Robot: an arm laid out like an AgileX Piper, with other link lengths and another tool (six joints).
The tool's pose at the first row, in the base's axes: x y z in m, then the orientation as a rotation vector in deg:
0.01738 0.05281 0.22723 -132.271 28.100 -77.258
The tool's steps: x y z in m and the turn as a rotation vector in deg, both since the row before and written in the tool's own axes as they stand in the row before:
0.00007 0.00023 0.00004 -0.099 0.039 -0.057
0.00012 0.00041 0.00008 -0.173 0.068 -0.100
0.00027 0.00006 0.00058 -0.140 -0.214 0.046
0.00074 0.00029 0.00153 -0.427 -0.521 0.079
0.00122 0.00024 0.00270 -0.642 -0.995 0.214
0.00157 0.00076 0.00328 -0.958 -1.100 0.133
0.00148 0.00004 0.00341 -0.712 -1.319 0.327
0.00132 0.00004 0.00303 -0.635 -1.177 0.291
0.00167 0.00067 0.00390 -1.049 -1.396 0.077
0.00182 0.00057 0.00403 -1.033 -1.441 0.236
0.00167 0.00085 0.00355 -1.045 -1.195 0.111
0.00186 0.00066 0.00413 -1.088 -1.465 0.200
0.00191 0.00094 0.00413 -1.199 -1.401 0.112
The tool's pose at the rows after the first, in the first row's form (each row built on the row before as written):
0.01743 0.05259 0.22714 -132.359 28.128 -77.337
0.01752 0.05220 0.22698 -132.514 28.176 -77.476
0.01815 0.05212 0.22689 -132.722 28.269 -77.201
0.01981 0.05177 0.22660 -133.314 28.528 -76.548
0.02272 0.05142 0.22613 -134.262 28.955 -75.256
0.02624 0.05055 0.22531 -135.556 29.502 -73.870
0.02989 0.05035 0.22464 -136.642 30.010 -72.101
0.03312 0.05017 0.22396 -137.595 30.459 -70.510
0.03714 0.04942 0.22266 -139.098 30.901 -68.721
0.04133 0.04869 0.22131 -140.500 31.497 -66.786
0.04495 0.04771 0.21989 -141.850 32.024 -65.194
0.04913 0.04687 0.21823 -143.284 32.606 -63.194
0.05323 0.04575 0.21634 -144.812 33.174 -61.281

